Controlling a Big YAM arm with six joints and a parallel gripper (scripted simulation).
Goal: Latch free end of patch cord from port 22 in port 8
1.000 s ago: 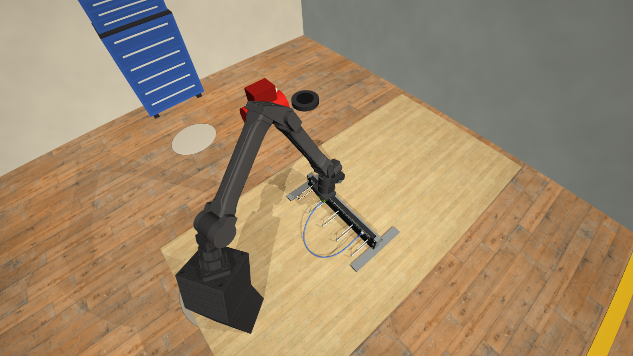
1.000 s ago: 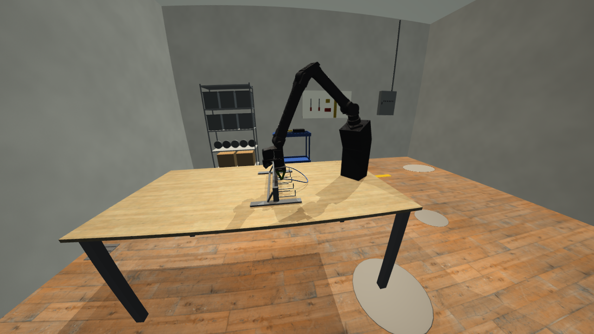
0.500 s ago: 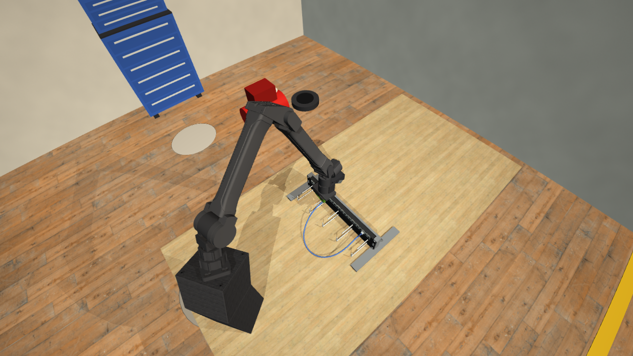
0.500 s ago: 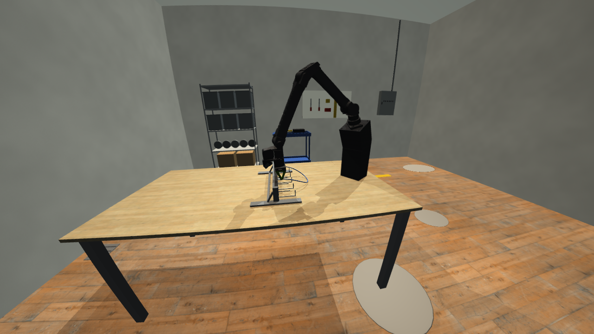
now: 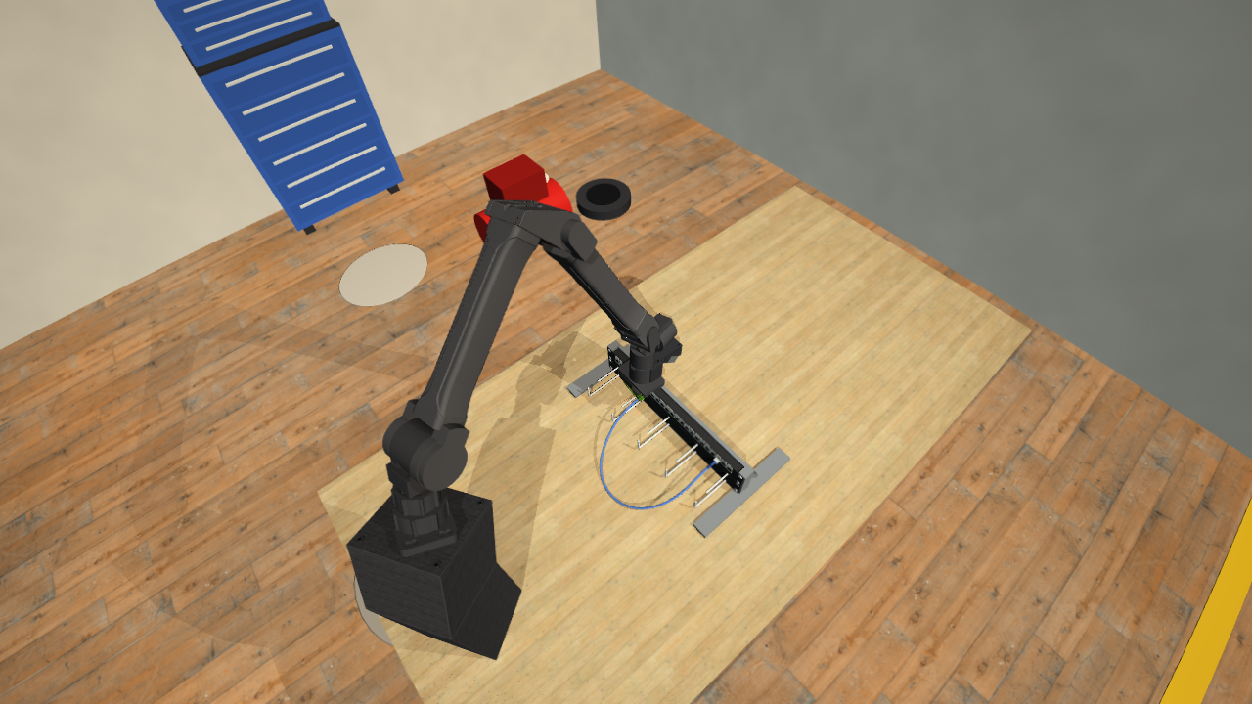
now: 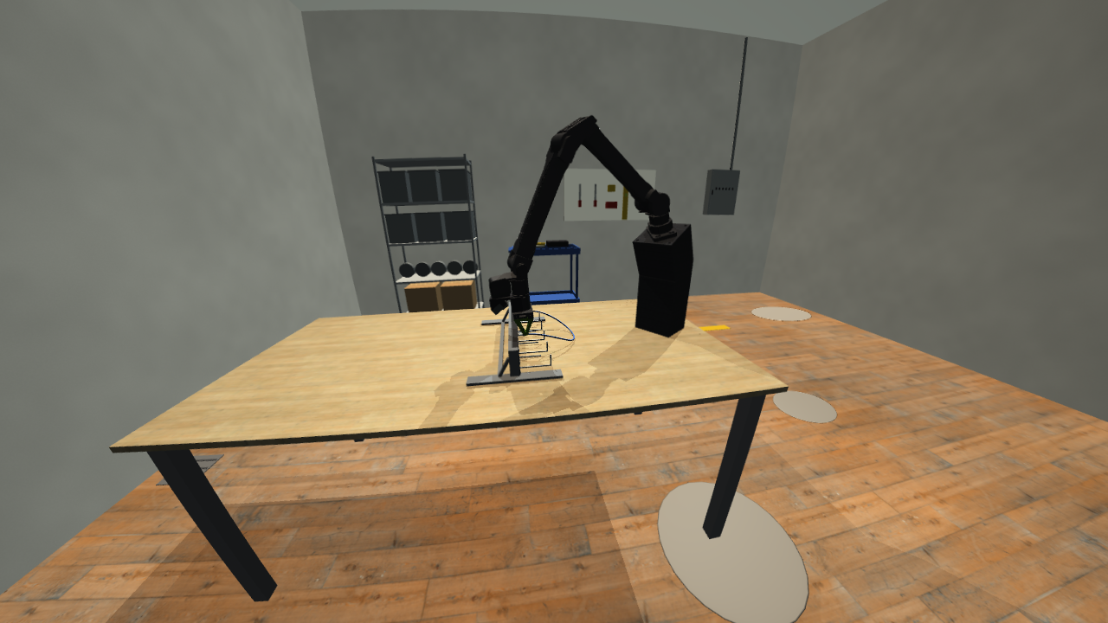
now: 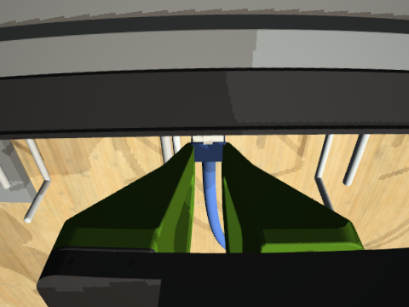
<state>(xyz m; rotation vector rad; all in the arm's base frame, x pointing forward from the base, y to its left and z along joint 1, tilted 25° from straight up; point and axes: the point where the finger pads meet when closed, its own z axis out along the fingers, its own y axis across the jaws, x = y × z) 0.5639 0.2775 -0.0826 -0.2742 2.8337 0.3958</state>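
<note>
My hand is 2 cm short of the cord plug and 1 cm to the right of it.
</note>
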